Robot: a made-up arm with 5 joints.
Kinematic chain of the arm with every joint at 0, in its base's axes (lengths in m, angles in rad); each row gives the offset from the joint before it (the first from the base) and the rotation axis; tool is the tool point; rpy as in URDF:
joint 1: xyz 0 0 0.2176 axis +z
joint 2: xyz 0 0 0 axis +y
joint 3: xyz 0.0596 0 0.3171 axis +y
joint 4: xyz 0.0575 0 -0.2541 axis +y
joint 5: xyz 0.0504 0 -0.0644 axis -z
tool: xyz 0 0 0 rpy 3.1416 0 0
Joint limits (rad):
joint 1: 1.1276..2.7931
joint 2: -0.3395..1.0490
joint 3: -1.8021..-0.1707
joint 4: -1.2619..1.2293
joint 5: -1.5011..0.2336
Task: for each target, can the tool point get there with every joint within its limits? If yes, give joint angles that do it. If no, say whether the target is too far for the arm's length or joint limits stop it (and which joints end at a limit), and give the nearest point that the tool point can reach.
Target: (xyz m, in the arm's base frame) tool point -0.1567 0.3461 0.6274
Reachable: yes | joints 1.9961 -0.0300 -1.6024 0.5033 -0.8011
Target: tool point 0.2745 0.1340 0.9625
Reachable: no: too far | nearest point 0.0790 0.1664 0.7924 | short by 0.261 m
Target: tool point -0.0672 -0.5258 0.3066
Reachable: no: joint limits stop it (at a limit: joint 1, joint 2, joint 3, joint 4) | nearest point -0.1131 0.0411 0.2611 | short by 0.571 m
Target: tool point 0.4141 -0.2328 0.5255
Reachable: no: joint limits stop it (at a limit: joint 1, joint 2, joint 3, joint 4) | nearest point 0.0763 0.1607 0.4050 | short by 0.532 m
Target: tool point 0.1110 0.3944 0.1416
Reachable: yes | joints 1.2965 0.7974 -0.8050 -0.8843 -1.1579
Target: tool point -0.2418 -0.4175 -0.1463
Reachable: no: joint limits stop it (at a limit: joint 1, joint 2) | nearest point -0.1500 0.0545 0.0139 | short by 0.507 m
